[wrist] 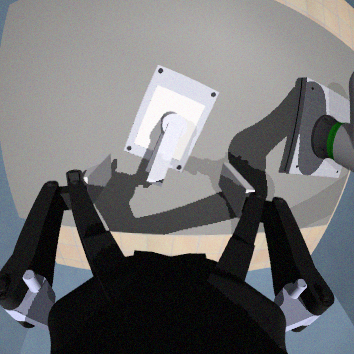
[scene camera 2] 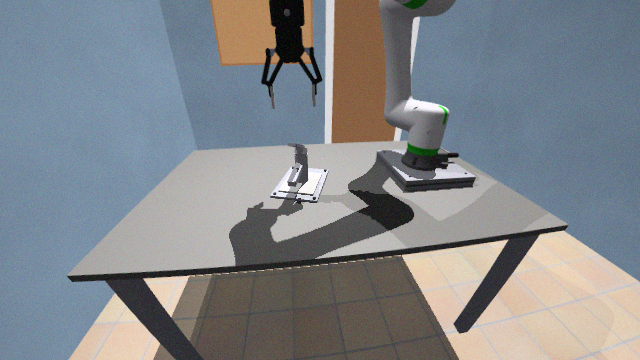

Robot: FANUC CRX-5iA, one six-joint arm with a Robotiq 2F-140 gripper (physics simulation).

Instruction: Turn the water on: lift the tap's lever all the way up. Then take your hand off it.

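Frame: origin at the arm's base, x ahead, y left, z up, level; millimetres.
Seen in the pictures: gripper, between the fingertips: (wrist: 165, 168) (scene camera 2: 294, 106); arm's base, origin of its link: (wrist: 324, 136) (scene camera 2: 418, 163).
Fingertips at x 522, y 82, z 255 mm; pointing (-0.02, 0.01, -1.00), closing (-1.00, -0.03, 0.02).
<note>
Offsets run from my fingertips to a thing's top centre. "*": to the spot under its first point. Level surfaces: height alone.
The grey tap @[* 18 mm back, 14 mm left, 210 mm down] (scene camera 2: 302, 167) (wrist: 173, 123) stands upright on a white base plate @[* 92 mm back, 33 mm right, 289 mm down] (scene camera 2: 321, 179) (wrist: 188, 86). Its lever @[2 mm back, 19 mm left, 99 mm down] (scene camera 2: 297, 146) (wrist: 164, 156) is at the top of the body. In the scene view the lever lies near level, its free end pointing left and looking slightly raised; its exact angle is hard to tell. The spout @[4 mm ahead, 43 mm left, 198 mm down] (scene camera 2: 295, 176) slopes down below it. My gripper (scene camera 2: 293, 106) (wrist: 165, 168) is open and empty, well above the tap. The fingers stand wide apart, one to each side of the lever as seen from the wrist, and touch nothing.
The tap's plate lies on the grey table @[298 mm down] (scene camera 2: 150, 215) (wrist: 65, 100). The arm's base plate (scene camera 2: 440, 183) (wrist: 308, 115) is bolted to the right of the tap. The arm's shadow falls across the table in front. Blue walls and a brown door (scene camera 2: 357, 75) stand behind.
</note>
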